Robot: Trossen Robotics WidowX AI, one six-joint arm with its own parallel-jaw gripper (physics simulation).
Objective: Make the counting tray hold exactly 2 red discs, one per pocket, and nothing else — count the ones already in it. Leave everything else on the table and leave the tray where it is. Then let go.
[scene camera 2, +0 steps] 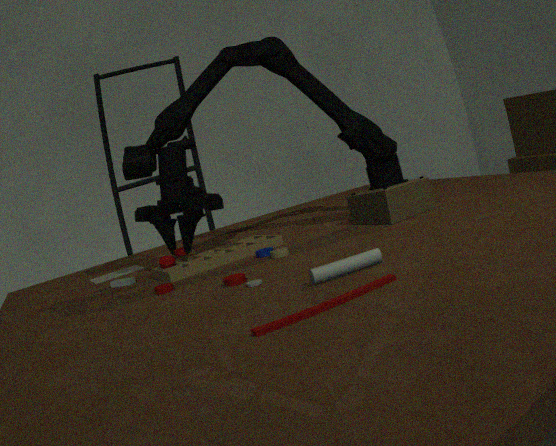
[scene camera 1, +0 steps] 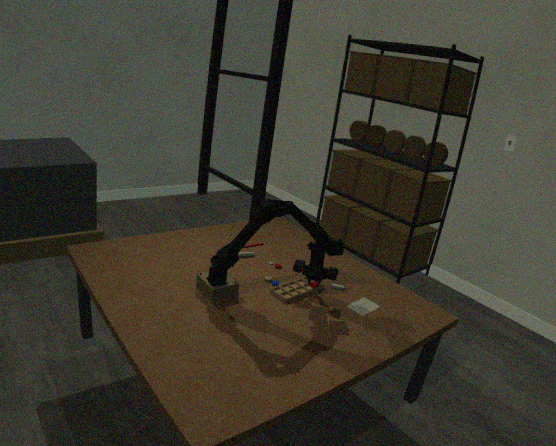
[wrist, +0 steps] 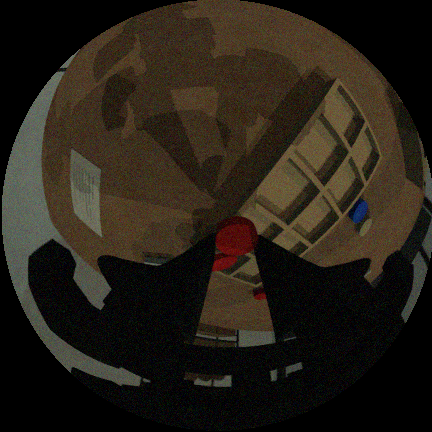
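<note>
The wooden counting tray [scene camera 1: 300, 298] [scene camera 2: 200, 270] [wrist: 316, 184] lies on the table. My gripper [scene camera 2: 181, 253] [wrist: 234, 238] is shut on a red disc [wrist: 236, 235], low over the outer long edge near the tray's end; exact height is unclear. A second red disc [scene camera 2: 167, 261] [wrist: 225, 263] is at the tray's end corner, partly hidden by a finger in the wrist view; its seating is unclear. The other pockets seen in the wrist view are empty. A loose red disc [scene camera 2: 164, 289] [wrist: 259, 295] lies beyond the tray's end. Another red disc [scene camera 1: 278, 266] [scene camera 2: 235, 279] lies beside the tray.
A blue disc [scene camera 1: 275, 283] [scene camera 2: 263, 252] [wrist: 358, 211] and tan disc [scene camera 2: 280, 252] [wrist: 365, 227] lie beside the tray. Nearby are a small white disc [scene camera 2: 254, 283], grey cylinder [scene camera 2: 346, 266], red rod [scene camera 2: 325, 305], short white piece [scene camera 1: 338, 286] [scene camera 2: 123, 282] and printed card [scene camera 1: 364, 306] [wrist: 86, 192].
</note>
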